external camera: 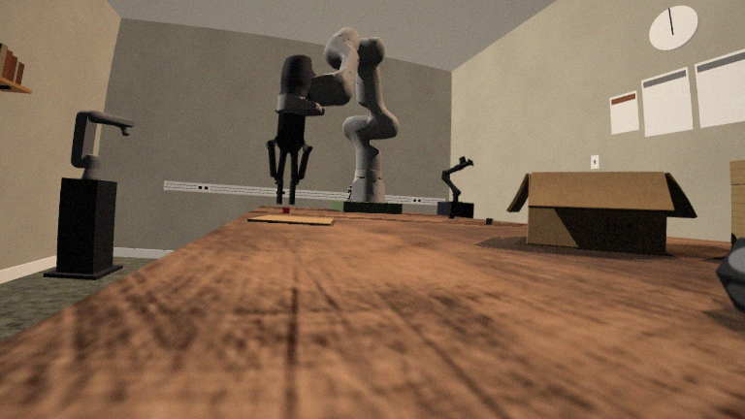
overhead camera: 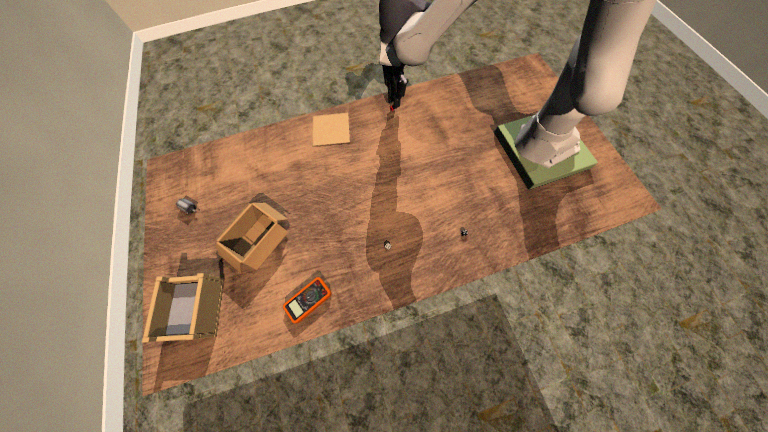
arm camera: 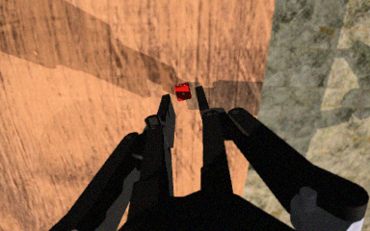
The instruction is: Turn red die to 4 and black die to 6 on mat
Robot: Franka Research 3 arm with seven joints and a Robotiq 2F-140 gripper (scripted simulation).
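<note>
Right now the red die is 10 mm ahead of my hand and 50 mm below it. The rest, counted from my hand: tan mat 260 mm ahead, 20 mm to the left, 60 mm below; white die 190 mm ahead, 520 mm to the left, 50 mm below; black die 60 mm behind, 550 mm to the left, 50 mm below.
</note>
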